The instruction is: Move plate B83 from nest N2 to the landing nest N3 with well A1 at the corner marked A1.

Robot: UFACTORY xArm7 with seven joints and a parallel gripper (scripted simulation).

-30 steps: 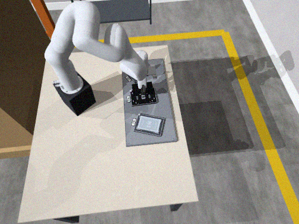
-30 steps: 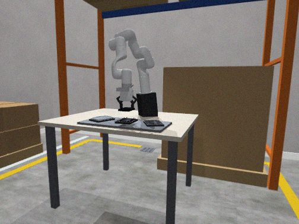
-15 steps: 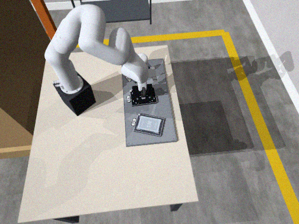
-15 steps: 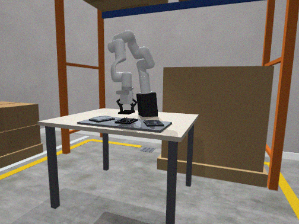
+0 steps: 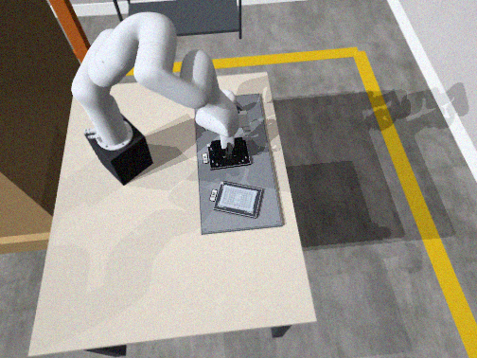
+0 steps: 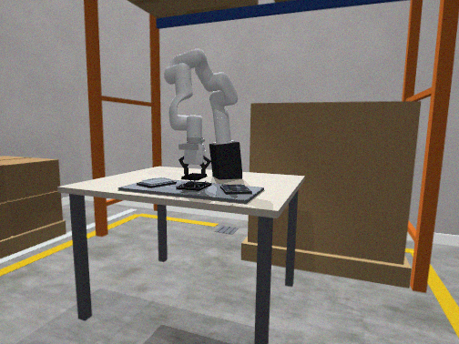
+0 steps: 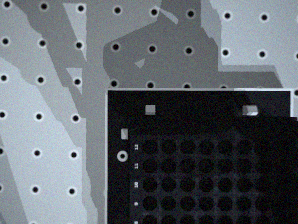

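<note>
Now: hand 6 cm above the black nest. Round my hand: dark multi-well plate 1 cm below; light grey plate 1 cm behind, 21 cm to the right, 5 cm below.
</note>
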